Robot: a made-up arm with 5 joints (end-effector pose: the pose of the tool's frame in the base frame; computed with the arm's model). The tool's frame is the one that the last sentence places.
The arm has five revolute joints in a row. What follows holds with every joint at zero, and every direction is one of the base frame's. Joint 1 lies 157.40 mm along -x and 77.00 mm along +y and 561.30 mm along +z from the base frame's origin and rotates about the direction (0.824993, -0.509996, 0.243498), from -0.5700 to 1.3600 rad. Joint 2 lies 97.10 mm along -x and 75.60 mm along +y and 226.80 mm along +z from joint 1 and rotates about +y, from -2.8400 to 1.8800 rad. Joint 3 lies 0.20 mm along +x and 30.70 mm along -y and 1.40 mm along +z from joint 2 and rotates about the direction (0.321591, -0.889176, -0.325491), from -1.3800 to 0.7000 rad. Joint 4 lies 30.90 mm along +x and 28.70 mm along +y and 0.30 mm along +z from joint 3 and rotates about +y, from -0.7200 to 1.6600 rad. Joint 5 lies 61.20 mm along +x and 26.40 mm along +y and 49.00 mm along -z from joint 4 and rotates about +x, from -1.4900 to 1.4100 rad. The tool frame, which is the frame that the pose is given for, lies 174.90 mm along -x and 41.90 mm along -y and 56.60 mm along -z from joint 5; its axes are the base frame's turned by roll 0.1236, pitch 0.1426 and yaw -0.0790 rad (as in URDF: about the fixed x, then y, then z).
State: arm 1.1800 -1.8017 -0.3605 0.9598 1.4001
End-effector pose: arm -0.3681 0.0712 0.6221 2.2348 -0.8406 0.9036
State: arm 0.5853 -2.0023 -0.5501 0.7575 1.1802
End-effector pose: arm -0.2868 0.1320 0.6587 1.4988 -0.8482 0.5087
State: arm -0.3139 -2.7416 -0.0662 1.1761 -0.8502
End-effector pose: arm -0.2128 0.1441 0.6813 -0.7782 -1.2618 -0.5152
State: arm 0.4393 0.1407 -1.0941 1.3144 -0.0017
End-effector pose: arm -0.3114 0.0188 0.8917 -0.6041 2.1597 0.2836
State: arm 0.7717 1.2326 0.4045 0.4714 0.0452
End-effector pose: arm -0.4506 -0.0439 0.7350 0.5884 1.1542 0.2853
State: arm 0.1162 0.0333 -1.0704 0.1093 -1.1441
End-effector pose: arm -0.3244 0.0566 0.8435 -1.2990 0.7734 0.7460
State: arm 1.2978 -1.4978 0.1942 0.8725 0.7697
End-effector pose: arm -0.3318 0.0518 0.6105 1.9631 -1.2818 0.6864
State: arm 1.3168 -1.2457 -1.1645 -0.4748 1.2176
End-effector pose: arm -0.2764 0.0627 0.5549 1.6973 -1.0801 0.9932
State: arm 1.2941 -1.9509 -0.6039 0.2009 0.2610
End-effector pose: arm -0.2342 0.0008 0.6069 1.2892 -1.6313 -0.1942
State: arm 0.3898 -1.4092 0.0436 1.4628 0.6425
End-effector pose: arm -0.4011 0.1134 0.6789 1.0930 0.0342 0.1665
